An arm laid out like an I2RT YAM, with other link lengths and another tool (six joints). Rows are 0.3 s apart.
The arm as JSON. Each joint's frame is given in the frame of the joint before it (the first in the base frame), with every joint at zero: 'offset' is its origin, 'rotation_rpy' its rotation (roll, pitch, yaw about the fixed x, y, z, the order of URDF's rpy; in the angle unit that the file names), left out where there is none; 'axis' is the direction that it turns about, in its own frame. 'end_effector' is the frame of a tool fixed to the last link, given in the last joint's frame.
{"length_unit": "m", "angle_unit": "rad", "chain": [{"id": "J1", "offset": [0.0, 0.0, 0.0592], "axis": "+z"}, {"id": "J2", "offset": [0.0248, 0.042, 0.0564], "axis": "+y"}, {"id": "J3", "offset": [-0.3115, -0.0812, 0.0], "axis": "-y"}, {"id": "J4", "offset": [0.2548, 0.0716, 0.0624], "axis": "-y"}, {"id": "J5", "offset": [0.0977, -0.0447, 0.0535], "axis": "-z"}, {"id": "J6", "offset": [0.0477, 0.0, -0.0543], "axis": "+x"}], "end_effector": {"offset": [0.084, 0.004, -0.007], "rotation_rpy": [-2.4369, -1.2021, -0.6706]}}
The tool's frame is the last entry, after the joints.
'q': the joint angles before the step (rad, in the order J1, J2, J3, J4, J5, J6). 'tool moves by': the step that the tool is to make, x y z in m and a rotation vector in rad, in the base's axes. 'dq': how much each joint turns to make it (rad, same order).
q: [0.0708, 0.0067, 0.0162, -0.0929, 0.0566, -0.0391]
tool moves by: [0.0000, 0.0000, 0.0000, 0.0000, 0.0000, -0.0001]
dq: [0.0002, 0.0000, 0.0000, 0.0000, 0.0003, 0.0000]
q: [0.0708, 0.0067, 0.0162, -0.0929, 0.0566, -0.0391]
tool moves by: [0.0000, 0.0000, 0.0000, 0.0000, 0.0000, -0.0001]
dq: [0.0002, 0.0000, 0.0000, 0.0000, 0.0003, 0.0000]
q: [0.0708, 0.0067, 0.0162, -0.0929, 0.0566, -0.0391]
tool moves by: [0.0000, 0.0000, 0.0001, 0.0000, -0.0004, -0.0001]
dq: [0.0002, -0.0001, 0.0001, 0.0002, 0.0003, 0.0000]
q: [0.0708, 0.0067, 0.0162, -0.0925, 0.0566, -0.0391]
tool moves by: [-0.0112, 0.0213, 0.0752, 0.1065, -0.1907, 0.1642]
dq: [0.0006, -0.0002, 0.1160, 0.0845, -0.1618, 0.0953]
